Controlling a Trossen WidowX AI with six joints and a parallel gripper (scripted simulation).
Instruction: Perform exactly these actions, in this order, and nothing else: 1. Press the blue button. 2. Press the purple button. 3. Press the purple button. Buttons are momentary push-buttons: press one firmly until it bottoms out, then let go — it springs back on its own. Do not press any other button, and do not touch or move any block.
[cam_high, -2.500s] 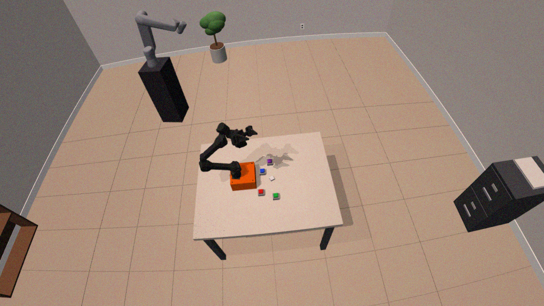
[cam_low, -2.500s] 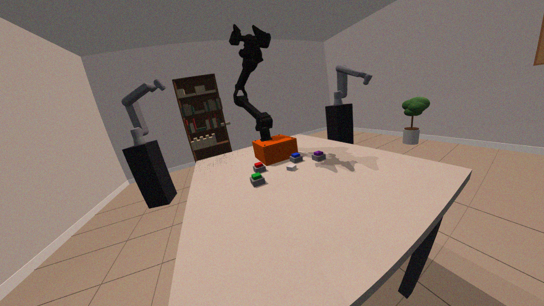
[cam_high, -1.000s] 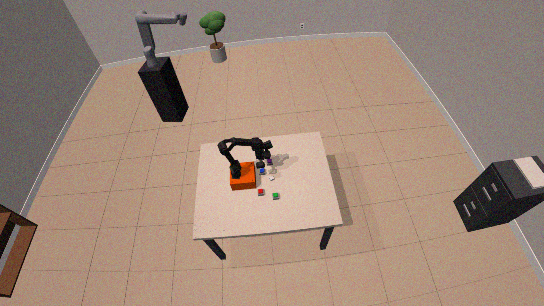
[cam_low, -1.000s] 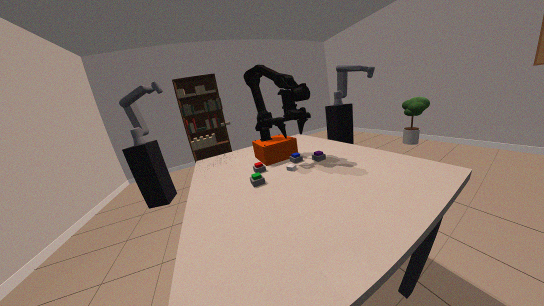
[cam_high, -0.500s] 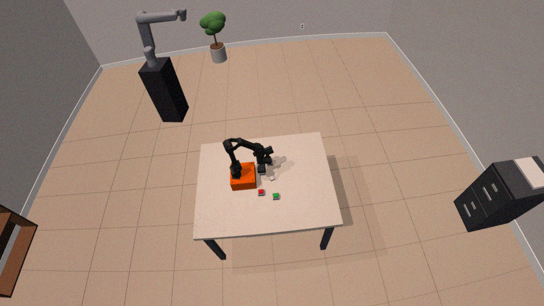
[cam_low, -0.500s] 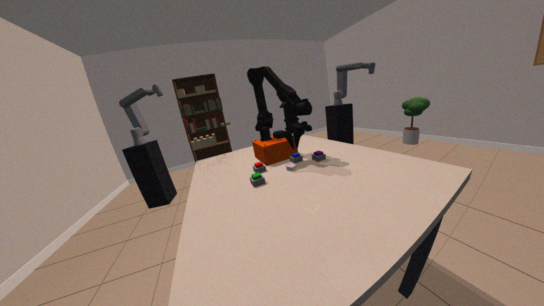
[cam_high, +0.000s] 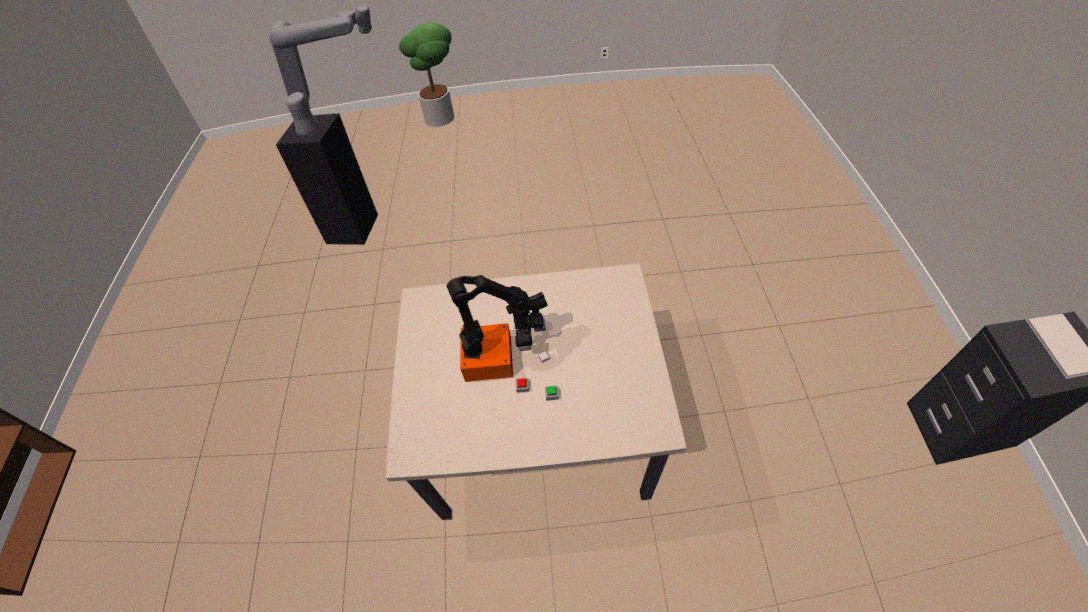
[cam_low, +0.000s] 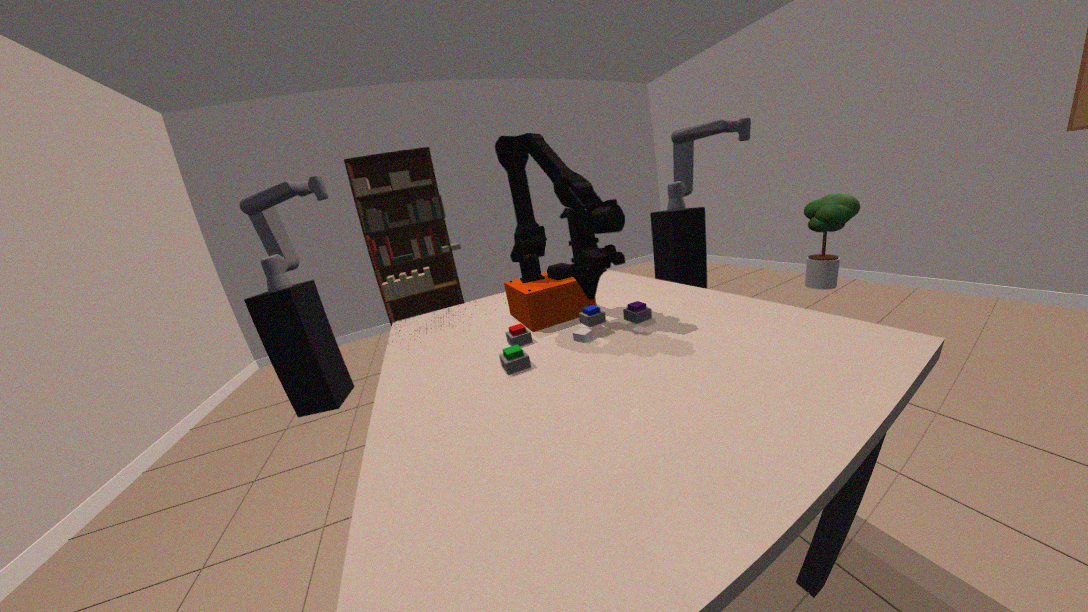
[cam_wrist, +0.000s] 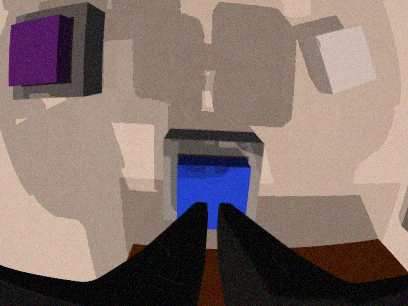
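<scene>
The blue button is 1 cm behind my gripper tip and 3 cm below it. Round my gripper tip: purple button (4 cm ahead, 10 cm to the left, 3 cm below); then red button (1 cm ahead, 19 cm to the right, 3 cm below); then small white block (8 cm ahead, 6 cm to the right, 5 cm below).
</scene>
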